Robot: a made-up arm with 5 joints.
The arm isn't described. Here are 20 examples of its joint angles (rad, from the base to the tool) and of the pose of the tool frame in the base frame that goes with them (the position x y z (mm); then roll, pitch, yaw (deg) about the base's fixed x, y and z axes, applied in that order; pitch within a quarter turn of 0, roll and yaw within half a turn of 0).
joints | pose
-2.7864 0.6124 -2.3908 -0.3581 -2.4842 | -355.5 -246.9 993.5 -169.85 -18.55 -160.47
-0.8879 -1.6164 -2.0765 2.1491 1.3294 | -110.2 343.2 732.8 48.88 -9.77 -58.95
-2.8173 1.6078 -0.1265 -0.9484 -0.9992 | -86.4 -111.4 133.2 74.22 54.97 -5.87
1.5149 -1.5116 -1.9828 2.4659 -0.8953 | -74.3 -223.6 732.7 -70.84 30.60 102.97
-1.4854 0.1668 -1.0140 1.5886 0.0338 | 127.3 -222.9 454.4 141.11 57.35 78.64
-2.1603 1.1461 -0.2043 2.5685 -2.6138 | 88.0 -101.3 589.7 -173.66 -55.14 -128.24
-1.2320 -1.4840 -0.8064 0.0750 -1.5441 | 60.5 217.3 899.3 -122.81 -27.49 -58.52
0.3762 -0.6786 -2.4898 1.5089 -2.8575 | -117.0 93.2 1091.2 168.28 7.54 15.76
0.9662 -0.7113 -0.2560 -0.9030 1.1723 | 10.0 164.7 783.6 42.09 -29.48 48.36
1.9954 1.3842 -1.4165 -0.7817 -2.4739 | -317.6 495.4 266.0 -170.53 57.23 113.15
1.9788 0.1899 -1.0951 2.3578 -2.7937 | -138.6 95.4 505.7 -7.91 -6.20 -61.66
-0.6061 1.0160 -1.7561 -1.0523 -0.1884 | 545.7 -243.5 630.1 -42.06 -21.00 -23.09
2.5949 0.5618 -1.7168 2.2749 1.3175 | -288.5 94.9 494.0 -127.24 36.94 -21.51
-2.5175 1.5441 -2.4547 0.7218 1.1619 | -443.9 -436.7 197.9 24.53 65.91 -158.99
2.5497 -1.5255 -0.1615 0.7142 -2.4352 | -104.3 -33.2 598.8 -167.50 48.15 145.93
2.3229 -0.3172 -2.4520 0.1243 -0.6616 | 36.2 -113.9 1190.5 -91.50 -61.12 162.27
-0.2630 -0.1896 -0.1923 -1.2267 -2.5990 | 271.6 75.7 743.7 -176.98 11.51 -17.47
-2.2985 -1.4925 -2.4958 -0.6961 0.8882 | 551.3 473.6 504.7 -156.76 12.07 50.74
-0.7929 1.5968 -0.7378 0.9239 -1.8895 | 94.9 99.9 117.4 46.28 -23.94 126.84
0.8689 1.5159 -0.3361 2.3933 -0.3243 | 8.8 124.1 510.9 -78.85 -68.86 84.78
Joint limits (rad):
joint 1: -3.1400..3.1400
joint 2: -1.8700..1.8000
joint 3: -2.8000..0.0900
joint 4: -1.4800..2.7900
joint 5: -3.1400..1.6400
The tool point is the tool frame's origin. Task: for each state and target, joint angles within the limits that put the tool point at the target. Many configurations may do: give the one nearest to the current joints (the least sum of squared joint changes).
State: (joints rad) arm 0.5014 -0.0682 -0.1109 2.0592 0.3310
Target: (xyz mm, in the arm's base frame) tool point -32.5 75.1 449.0
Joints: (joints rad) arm 0.7453 -0.0609 -0.3843 1.8527 0.0679
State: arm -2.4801 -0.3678 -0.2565 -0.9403 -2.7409
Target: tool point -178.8 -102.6 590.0
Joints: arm -3.1338 -0.3734 0.0900 -0.6368 -2.7469
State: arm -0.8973 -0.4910 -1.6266 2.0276 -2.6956
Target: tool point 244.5 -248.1 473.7
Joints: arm -1.2371 0.3172 -1.3928 1.8336 -2.6477
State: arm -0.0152 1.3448 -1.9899 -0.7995 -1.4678
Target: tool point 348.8 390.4 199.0
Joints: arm 0.6562 1.8000 -1.5194 -1.4166 -1.4723
